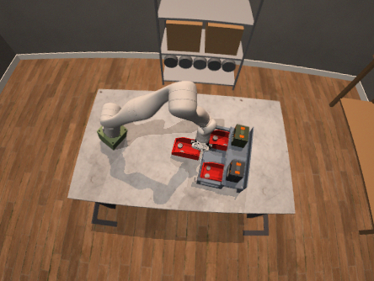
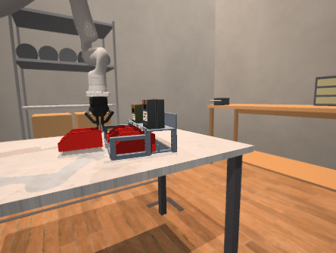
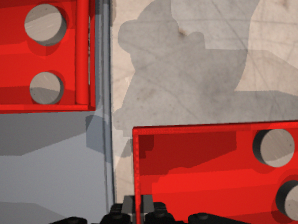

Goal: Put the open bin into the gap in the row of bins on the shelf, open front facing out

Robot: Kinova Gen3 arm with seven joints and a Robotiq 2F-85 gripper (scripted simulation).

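The grey shelf is 150 mm ahead of my hand, 10 mm to the right of it and 30 mm below it. Round my hand: black tool case: 210 mm ahead, 130 mm to the right, 70 mm above; then grey round part: 110 mm behind, 20 mm to the right, 60 mm below.
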